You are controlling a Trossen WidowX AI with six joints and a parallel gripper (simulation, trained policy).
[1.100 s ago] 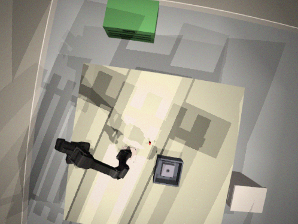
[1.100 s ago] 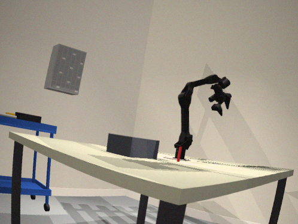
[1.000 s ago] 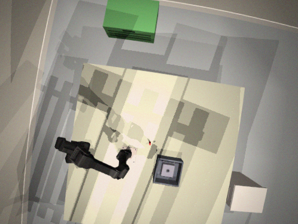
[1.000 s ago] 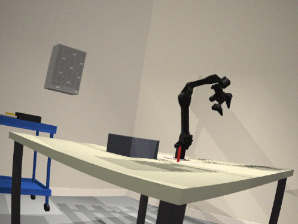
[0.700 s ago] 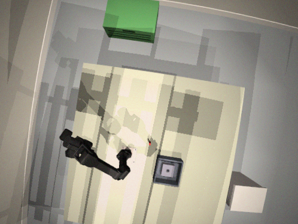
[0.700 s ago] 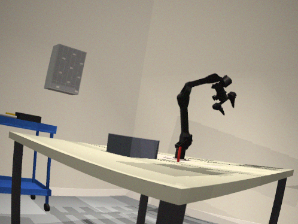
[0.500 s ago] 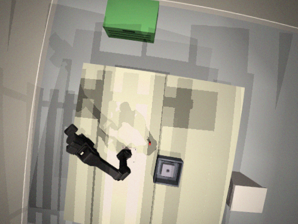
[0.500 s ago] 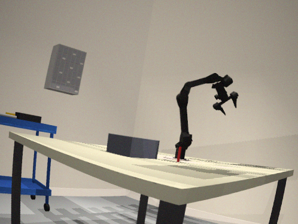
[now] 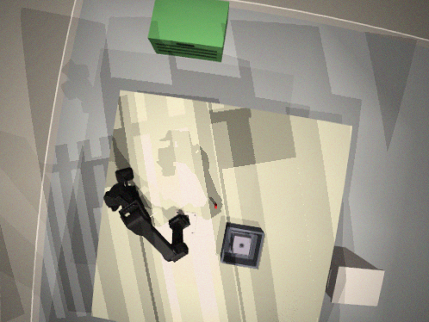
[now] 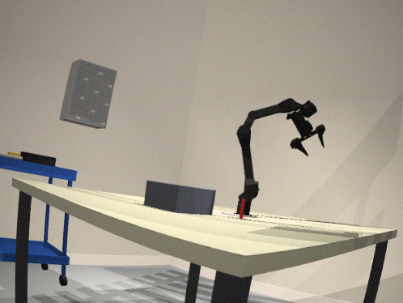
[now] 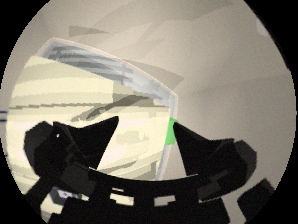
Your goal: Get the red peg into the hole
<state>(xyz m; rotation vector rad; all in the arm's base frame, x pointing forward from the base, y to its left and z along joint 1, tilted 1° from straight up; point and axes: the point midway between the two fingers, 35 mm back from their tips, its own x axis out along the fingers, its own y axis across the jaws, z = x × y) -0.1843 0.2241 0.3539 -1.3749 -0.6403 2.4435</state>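
The red peg is 38 cm ahead of my gripper tip, 29 cm below it and 15 cm to the right of it. Also, from my gripper tip: grey box 52 cm ahead, 36 cm to the right, 30 cm below.
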